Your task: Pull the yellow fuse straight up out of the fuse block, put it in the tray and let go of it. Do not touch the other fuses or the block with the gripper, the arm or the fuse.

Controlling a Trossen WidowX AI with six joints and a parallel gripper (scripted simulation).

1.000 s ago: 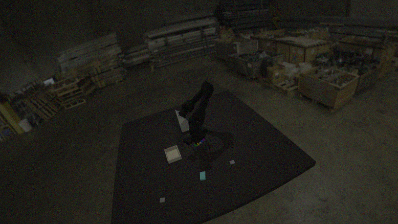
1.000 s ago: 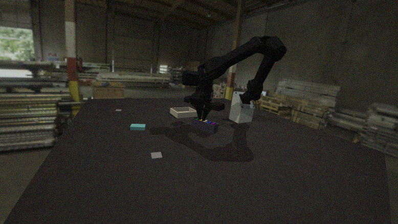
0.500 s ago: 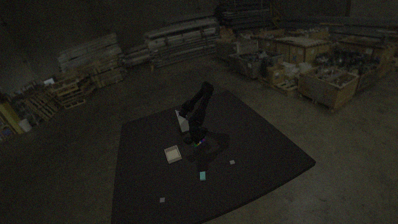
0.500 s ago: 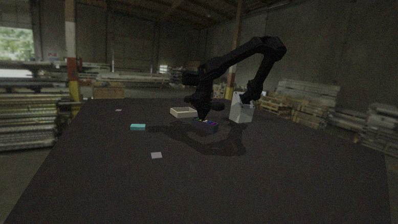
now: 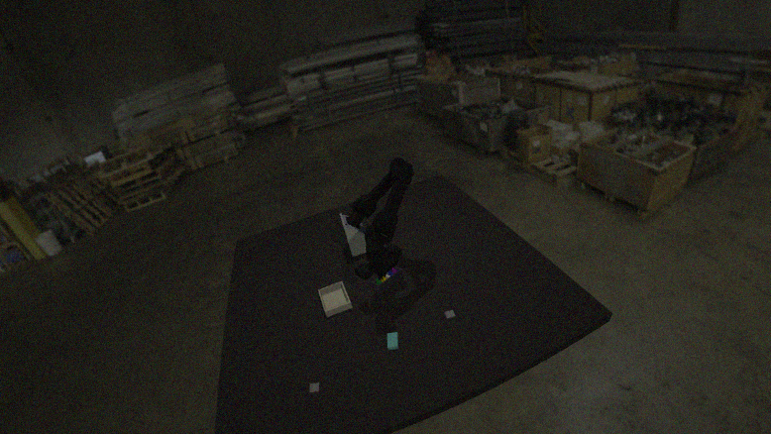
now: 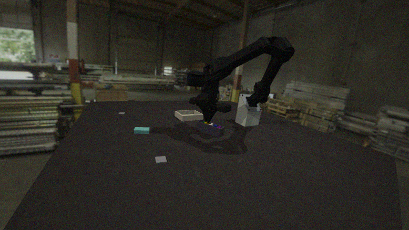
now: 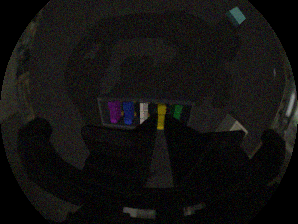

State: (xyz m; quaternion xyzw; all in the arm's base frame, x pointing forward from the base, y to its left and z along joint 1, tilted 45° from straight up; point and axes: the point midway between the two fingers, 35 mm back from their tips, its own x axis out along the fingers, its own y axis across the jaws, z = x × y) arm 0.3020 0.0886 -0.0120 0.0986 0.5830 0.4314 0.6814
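Now: gripper tip 1 cm short of the shallow white tray, 20 cm to the left of it and 4 cm above it. Round my gripper tip: teal block 28 cm ahead, 4 cm to the right, 3 cm below; then yellow fuse 1 cm below.
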